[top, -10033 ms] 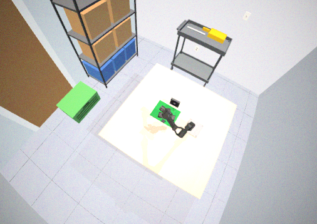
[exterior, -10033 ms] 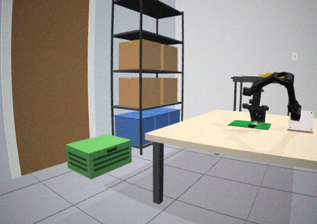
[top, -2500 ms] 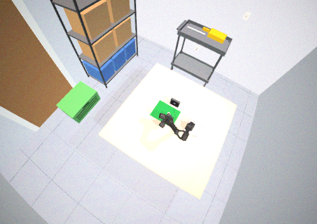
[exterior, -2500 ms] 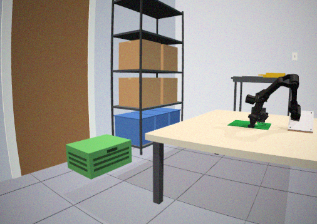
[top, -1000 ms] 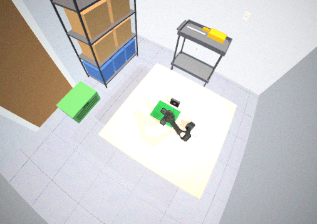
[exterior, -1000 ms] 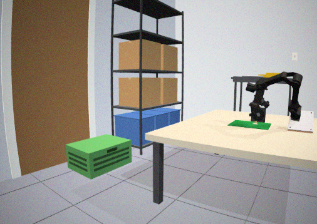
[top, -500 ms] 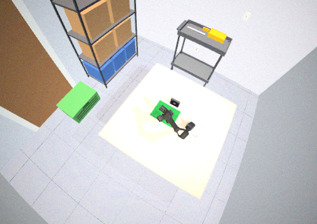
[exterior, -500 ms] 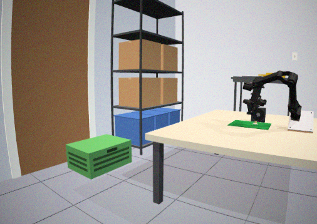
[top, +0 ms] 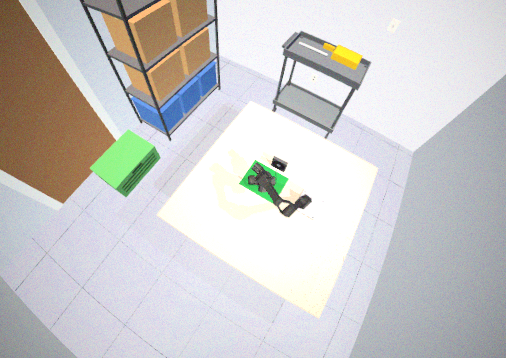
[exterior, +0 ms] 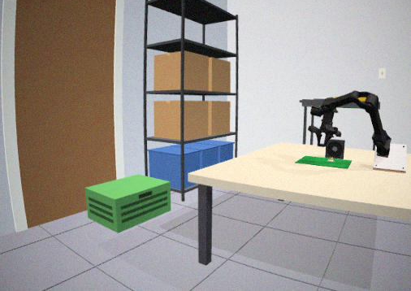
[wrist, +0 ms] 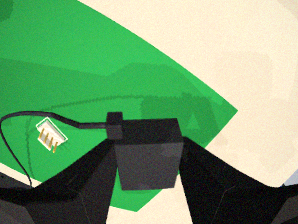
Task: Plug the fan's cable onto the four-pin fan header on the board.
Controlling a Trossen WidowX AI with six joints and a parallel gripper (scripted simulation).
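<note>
My gripper tip is 10 mm to the left of the dark grey fan plug. The rest, counted from my gripper tip: black fan 20 mm behind, 240 mm to the right, 50 mm below; then green board 90 mm to the right, 120 mm below.
</note>
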